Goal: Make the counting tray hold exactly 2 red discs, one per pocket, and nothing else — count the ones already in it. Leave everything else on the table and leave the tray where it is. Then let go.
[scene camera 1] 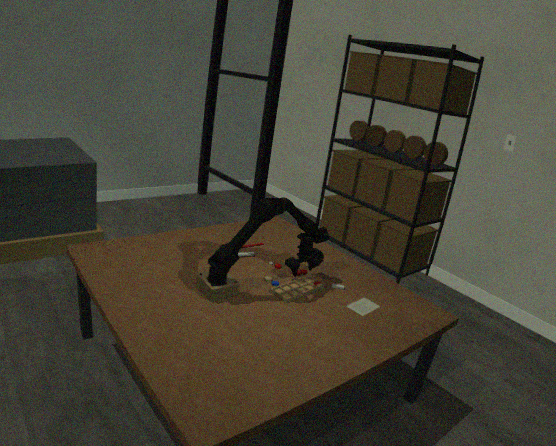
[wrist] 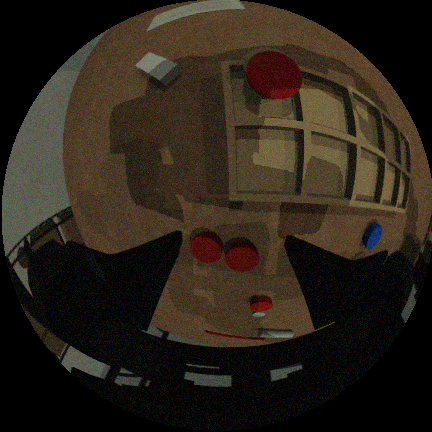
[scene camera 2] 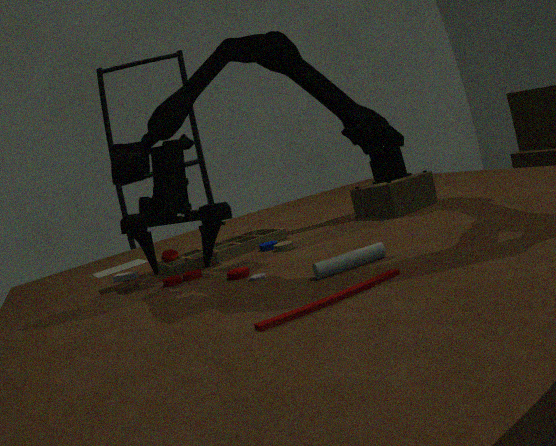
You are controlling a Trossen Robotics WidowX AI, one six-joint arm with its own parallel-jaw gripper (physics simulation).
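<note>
The counting tray (scene camera 1: 281,300) (scene camera 2: 227,254) (wrist: 306,160) lies on the table with two rows of pockets. A red disc (scene camera 2: 170,255) (wrist: 274,75) is at its end corner pocket, overlapping the rim in the wrist view; whether it lies flat inside is unclear. The other pockets that show look empty. My gripper (scene camera 1: 302,270) (scene camera 2: 182,269) (wrist: 234,238) is wide open and empty, low beside the tray. Two red discs, one (scene camera 2: 172,281) (wrist: 206,246) and another (scene camera 2: 192,275) (wrist: 241,255), lie close together on the table, between the spread fingers in the wrist view. A further red disc (scene camera 1: 277,266) (scene camera 2: 238,273) (wrist: 261,303) lies apart.
A blue disc (scene camera 1: 275,283) (scene camera 2: 268,245) (wrist: 372,235) and a beige piece (scene camera 2: 283,245) lie beside the tray. A small white piece (scene camera 2: 257,277), a grey-white block (scene camera 2: 125,276) (wrist: 158,68), a white cylinder (scene camera 2: 349,260), a red rod (scene camera 2: 327,300) and a white sheet (scene camera 1: 363,306) lie around.
</note>
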